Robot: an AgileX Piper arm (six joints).
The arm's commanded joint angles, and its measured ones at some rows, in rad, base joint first. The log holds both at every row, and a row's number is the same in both.
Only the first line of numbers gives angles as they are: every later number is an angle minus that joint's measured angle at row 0.
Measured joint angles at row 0:
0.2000, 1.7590, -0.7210, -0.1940, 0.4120, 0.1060
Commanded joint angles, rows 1 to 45:
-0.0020, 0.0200, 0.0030, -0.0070, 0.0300, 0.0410
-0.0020, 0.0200, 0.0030, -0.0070, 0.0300, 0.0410
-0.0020, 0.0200, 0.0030, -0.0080, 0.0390, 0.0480
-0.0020, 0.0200, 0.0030, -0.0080, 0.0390, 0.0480
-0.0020, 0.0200, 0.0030, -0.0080, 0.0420, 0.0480
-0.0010, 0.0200, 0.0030, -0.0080, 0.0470, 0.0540
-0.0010, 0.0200, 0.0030, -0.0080, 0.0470, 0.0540
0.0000, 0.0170, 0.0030, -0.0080, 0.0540, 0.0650
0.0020, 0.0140, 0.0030, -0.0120, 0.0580, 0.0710
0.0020, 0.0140, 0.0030, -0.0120, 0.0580, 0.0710
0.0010, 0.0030, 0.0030, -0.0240, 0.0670, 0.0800
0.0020, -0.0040, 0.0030, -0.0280, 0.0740, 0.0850
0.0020, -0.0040, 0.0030, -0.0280, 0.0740, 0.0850
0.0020, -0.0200, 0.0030, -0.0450, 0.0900, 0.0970
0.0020, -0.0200, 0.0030, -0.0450, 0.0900, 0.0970
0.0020, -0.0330, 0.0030, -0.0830, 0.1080, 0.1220
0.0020, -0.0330, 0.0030, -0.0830, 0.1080, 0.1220
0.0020, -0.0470, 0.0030, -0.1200, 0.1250, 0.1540
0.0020, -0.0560, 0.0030, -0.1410, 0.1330, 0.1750
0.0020, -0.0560, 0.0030, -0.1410, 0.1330, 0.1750
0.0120, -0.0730, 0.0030, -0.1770, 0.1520, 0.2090
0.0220, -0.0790, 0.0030, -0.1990, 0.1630, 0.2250
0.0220, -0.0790, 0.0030, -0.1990, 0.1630, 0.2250
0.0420, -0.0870, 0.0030, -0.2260, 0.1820, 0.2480
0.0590, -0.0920, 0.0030, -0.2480, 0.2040, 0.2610
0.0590, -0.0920, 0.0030, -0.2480, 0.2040, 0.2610
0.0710, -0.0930, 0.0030, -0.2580, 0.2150, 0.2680
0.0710, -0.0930, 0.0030, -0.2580, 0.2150, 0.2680
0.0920, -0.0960, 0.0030, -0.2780, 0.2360, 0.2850
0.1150, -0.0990, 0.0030, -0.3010, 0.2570, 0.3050
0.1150, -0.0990, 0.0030, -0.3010, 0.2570, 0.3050
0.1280, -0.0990, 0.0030, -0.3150, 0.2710, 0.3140
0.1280, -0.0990, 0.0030, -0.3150, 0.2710, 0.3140
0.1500, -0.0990, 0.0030, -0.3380, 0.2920, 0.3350
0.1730, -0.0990, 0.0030, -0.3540, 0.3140, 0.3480
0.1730, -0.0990, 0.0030, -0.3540, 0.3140, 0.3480
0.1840, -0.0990, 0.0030, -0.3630, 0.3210, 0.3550
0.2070, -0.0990, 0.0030, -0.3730, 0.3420, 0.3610
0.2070, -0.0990, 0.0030, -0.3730, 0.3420, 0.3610
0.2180, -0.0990, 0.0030, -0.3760, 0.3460, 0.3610
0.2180, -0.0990, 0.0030, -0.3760, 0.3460, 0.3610
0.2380, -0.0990, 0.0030, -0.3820, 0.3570, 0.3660
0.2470, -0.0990, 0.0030, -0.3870, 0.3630, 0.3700
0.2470, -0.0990, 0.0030, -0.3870, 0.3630, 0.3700
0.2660, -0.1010, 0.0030, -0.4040, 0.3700, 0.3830
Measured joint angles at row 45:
0.2400, -0.0870, 0.0010, -0.3400, 0.3250, 0.3560
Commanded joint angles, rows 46 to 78:
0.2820, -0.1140, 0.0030, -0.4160, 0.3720, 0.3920
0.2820, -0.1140, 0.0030, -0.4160, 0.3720, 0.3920
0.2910, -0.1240, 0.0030, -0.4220, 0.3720, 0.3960
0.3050, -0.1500, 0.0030, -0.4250, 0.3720, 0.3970
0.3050, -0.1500, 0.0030, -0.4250, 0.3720, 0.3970
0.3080, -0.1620, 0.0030, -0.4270, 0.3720, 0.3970
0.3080, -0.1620, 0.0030, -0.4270, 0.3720, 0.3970
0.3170, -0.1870, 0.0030, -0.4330, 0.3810, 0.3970
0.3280, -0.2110, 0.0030, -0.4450, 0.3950, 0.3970
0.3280, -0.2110, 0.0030, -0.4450, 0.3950, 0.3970
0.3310, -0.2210, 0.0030, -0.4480, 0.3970, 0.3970
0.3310, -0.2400, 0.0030, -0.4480, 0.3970, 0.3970
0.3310, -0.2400, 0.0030, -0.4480, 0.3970, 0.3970
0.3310, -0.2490, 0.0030, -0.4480, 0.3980, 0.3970
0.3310, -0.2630, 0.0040, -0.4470, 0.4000, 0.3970
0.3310, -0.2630, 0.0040, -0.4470, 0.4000, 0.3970
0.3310, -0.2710, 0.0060, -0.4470, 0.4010, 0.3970
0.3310, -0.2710, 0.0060, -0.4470, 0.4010, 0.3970
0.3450, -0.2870, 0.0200, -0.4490, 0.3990, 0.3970
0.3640, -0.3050, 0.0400, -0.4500, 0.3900, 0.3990
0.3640, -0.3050, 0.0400, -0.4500, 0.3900, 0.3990
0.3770, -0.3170, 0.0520, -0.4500, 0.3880, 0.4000
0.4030, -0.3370, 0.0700, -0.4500, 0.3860, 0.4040
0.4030, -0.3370, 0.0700, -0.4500, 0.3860, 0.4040
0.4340, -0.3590, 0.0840, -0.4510, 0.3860, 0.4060
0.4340, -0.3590, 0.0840, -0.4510, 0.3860, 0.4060
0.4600, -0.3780, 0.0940, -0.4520, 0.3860, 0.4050
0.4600, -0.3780, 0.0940, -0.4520, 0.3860, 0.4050
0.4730, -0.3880, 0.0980, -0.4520, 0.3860, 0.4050
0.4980, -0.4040, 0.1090, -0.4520, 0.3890, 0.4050
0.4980, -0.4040, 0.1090, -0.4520, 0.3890, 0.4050
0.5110, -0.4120, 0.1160, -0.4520, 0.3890, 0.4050
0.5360, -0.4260, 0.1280, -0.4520, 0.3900, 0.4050
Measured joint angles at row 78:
0.5040, -0.3990, 0.1130, -0.4000, 0.3690, 0.3980
